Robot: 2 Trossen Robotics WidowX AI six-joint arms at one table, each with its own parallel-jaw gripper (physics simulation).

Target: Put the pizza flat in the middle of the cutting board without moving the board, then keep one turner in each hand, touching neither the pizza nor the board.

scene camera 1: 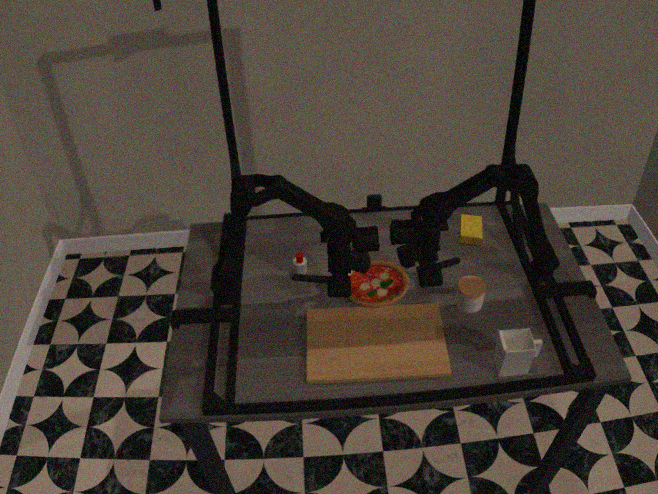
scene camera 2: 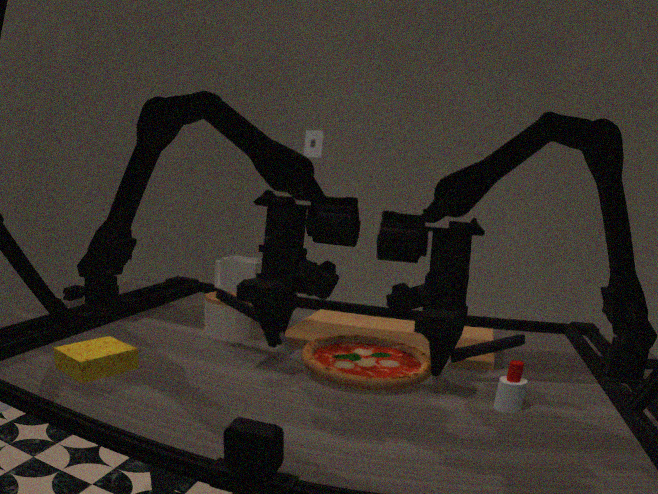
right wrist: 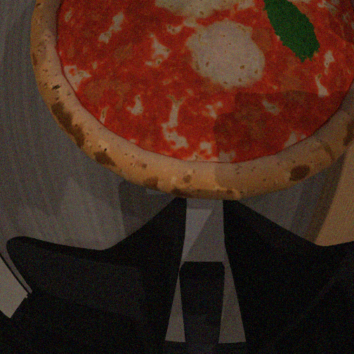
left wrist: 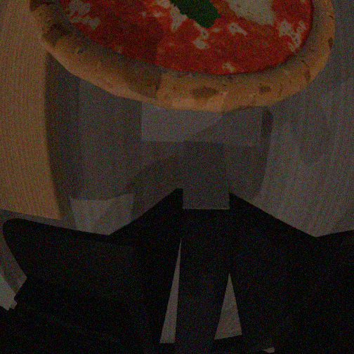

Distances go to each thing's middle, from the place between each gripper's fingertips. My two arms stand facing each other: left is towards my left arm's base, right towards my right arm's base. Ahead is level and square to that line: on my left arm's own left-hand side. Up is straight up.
Right now the pizza (scene camera 2: 366, 362) is 10 cm to the left of my right hand and 1 cm above it. The rest, counted from my right hand: red-capped bottle (scene camera 2: 511, 388): 11 cm to the right, 9 cm behind, 2 cm above; lidded jar (scene camera 2: 222, 322): 36 cm to the left, 8 cm ahead, 2 cm above; wooden cutting board (scene camera 1: 347, 344): 20 cm ahead, 8 cm to the left.
I see the pizza 140 mm to the right of my left hand. The rest, counted from my left hand: lidded jar: 120 mm to the left, 90 mm ahead, 10 mm above; then wooden cutting board: 200 mm ahead, 160 mm to the right, 20 mm below; then yellow sponge (scene camera 2: 89, 360): 210 mm behind, 190 mm to the left, 10 mm below.
